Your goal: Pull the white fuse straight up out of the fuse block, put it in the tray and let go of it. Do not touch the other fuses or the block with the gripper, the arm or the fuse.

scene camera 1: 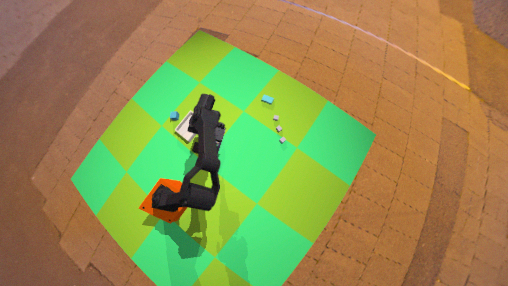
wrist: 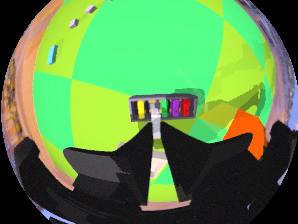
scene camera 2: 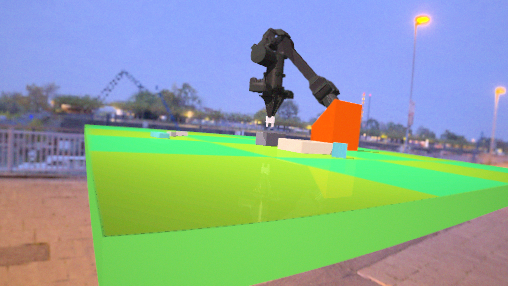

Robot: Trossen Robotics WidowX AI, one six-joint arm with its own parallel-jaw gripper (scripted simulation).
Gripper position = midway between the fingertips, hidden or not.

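My gripper (scene camera 2: 270,117), which I can also see in the wrist view as the gripper (wrist: 156,125), is carrying a white fuse.
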